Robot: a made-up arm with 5 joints.
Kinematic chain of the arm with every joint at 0, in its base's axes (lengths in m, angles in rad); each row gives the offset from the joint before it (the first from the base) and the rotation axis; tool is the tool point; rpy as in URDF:
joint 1: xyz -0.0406 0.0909 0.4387 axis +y
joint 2: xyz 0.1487 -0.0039 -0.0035 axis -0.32 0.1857 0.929
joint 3: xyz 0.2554 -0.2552 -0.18 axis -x
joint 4: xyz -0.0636 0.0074 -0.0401 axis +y
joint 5: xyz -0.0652 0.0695 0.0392 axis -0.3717 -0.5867 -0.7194
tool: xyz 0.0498 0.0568 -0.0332 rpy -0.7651 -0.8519 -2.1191
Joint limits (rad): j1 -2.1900..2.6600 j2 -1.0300..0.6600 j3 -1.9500..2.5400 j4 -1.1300..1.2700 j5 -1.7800..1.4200
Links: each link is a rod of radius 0.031 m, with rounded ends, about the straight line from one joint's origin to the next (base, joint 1, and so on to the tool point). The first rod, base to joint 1, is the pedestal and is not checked.
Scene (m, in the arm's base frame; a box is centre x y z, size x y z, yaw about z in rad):
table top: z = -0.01
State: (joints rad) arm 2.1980 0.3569 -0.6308 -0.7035 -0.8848
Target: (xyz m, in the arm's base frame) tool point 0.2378 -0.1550 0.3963
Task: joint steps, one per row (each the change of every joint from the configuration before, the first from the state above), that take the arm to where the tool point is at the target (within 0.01 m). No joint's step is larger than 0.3 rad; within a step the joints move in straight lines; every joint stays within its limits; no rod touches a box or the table.
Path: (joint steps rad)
1: -0.1798 -0.2774 0.0749 -0.0853 0.0055
2: -0.1799 -0.2774 0.0748 -0.0853 0.0055
3: -0.1798 -0.2773 0.0749 -0.0853 0.0055
4: -0.1799 -0.2774 0.0749 -0.0853 0.0056
5: -0.1798 -0.2774 0.0748 -0.0853 0.0055
6: -0.2010 0.1898 -0.2585 0.1462 -0.0162
7: -0.2011 0.1898 -0.2585 0.1462 -0.0162
8: -0.2010 0.1899 -0.2584 0.1462 -0.0162
9: -0.2010 0.1898 -0.2585 0.1461 -0.0162
10: -0.2010 0.1898 -0.2585 0.1462 -0.0162
11: -0.2011 0.1898 -0.2585 0.1462 -0.0162

